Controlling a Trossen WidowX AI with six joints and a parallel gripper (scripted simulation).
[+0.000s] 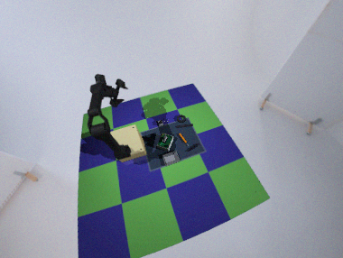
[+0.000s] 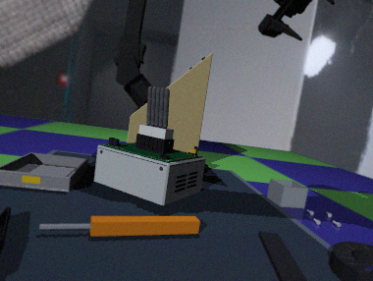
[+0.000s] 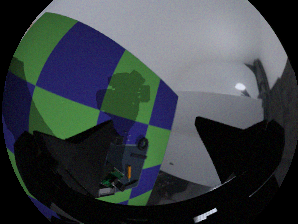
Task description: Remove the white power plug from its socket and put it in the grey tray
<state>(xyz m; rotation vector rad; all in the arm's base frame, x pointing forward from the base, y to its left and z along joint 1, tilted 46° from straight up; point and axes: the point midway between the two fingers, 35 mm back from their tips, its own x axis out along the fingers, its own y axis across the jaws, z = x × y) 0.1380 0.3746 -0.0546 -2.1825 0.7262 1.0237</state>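
The white power plug lies 320 mm to the right of my gripper tip, 250 mm below it and 160 mm ahead of it. From my gripper tip the other things lie so: black bar (380 mm ahead, 330 mm below, 230 mm to the right); dark mat (340 mm below, 330 mm to the right, 210 mm ahead).
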